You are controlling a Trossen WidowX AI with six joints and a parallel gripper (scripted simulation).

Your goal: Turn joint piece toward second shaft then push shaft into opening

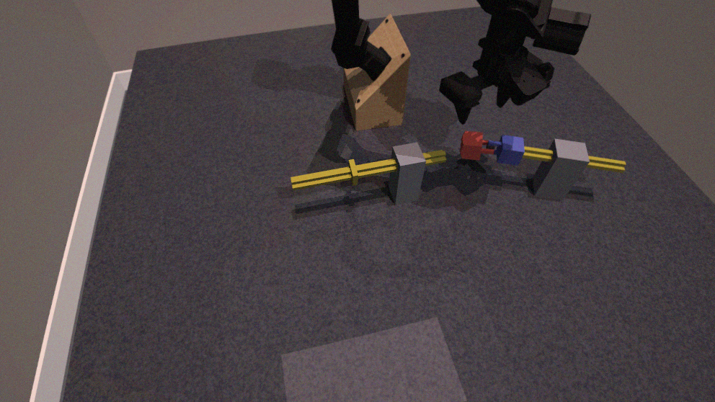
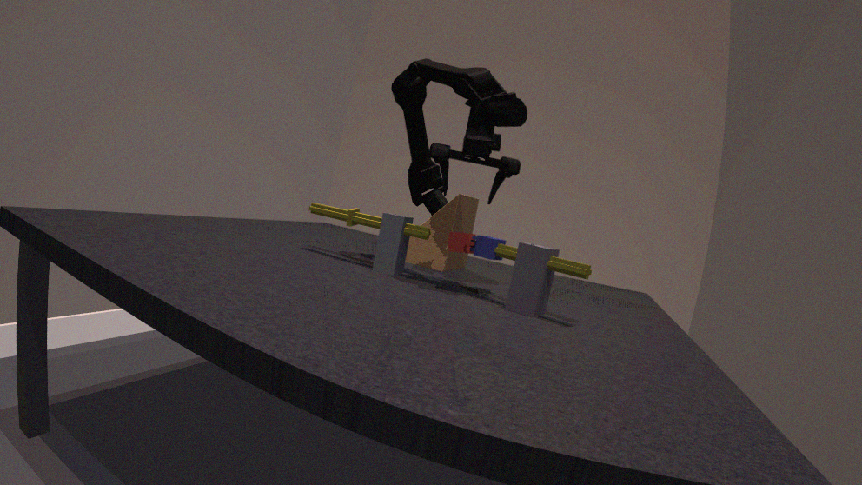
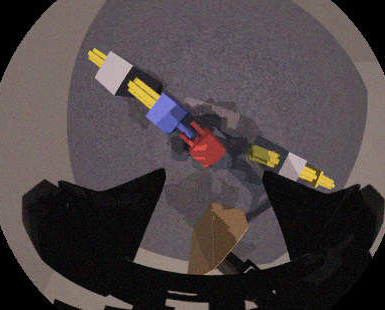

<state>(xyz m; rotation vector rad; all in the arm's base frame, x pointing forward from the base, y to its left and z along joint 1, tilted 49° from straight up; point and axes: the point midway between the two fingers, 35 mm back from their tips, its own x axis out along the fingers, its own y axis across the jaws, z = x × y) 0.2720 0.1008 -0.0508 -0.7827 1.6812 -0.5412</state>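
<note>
The red joint piece is 9 cm below my gripper tip and 1 cm to the left of it.
</note>
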